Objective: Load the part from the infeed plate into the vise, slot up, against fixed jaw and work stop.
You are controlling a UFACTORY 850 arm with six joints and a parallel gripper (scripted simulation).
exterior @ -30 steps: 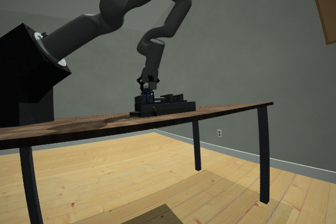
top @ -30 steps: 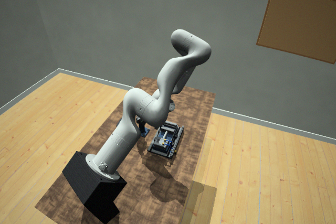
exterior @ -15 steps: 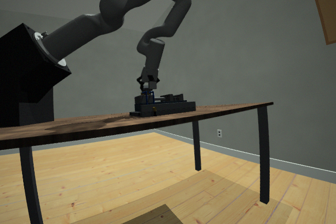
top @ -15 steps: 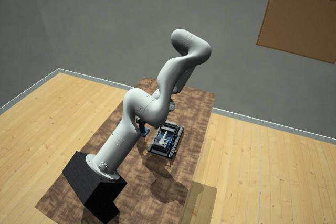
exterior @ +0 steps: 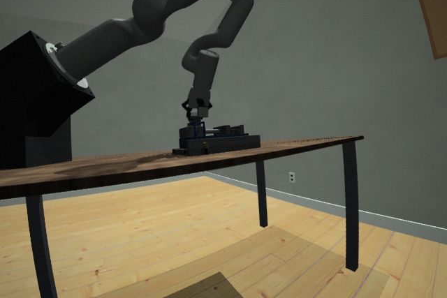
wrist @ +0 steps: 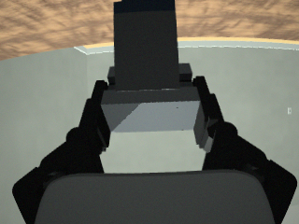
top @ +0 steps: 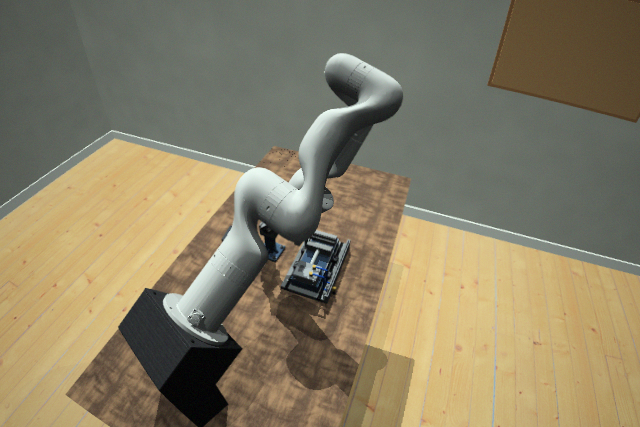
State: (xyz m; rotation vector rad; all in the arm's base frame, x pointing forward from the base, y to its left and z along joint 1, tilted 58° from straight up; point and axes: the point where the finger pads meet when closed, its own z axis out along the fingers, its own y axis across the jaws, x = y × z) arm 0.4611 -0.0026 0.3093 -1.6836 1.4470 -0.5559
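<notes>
Right now the V-block post is 11 cm below my hand, 1 cm to the left of it and 1 cm ahead of it. Round my hand: cylinder rod (16 cm to the right, 11 cm behind, 9 cm below); work stop (16 cm to the right, 8 cm below, 1 cm behind); part (1 cm below).
</notes>
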